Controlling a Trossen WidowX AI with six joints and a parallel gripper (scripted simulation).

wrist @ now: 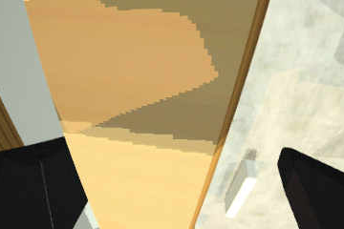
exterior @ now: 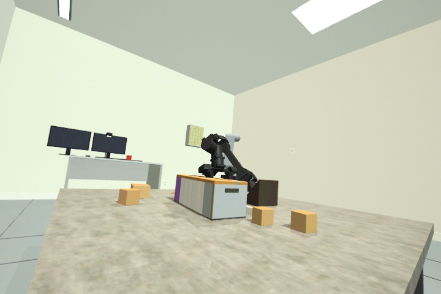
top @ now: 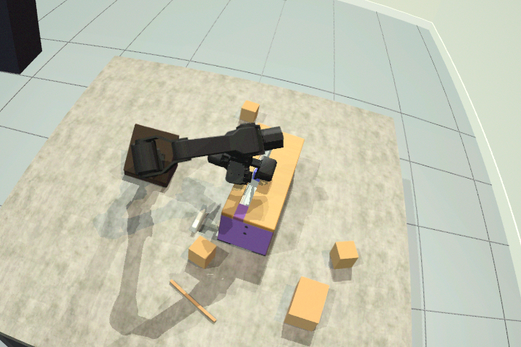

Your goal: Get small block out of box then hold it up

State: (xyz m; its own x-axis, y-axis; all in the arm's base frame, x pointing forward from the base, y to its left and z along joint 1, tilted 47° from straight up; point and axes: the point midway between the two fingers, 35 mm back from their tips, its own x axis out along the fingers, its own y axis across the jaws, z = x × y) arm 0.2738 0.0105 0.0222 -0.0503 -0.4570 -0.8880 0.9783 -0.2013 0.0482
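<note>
Right now the blue block is 50 mm ahead of my gripper tip and 10 mm to the left of it. Also, from my gripper tip: tan block (230 mm ahead, 370 mm to the right, 60 mm below); then thin stick (70 mm behind, 400 mm to the right, 80 mm below); then tan-topped box (30 mm ahead, 10 mm to the right, 20 mm below).
</note>
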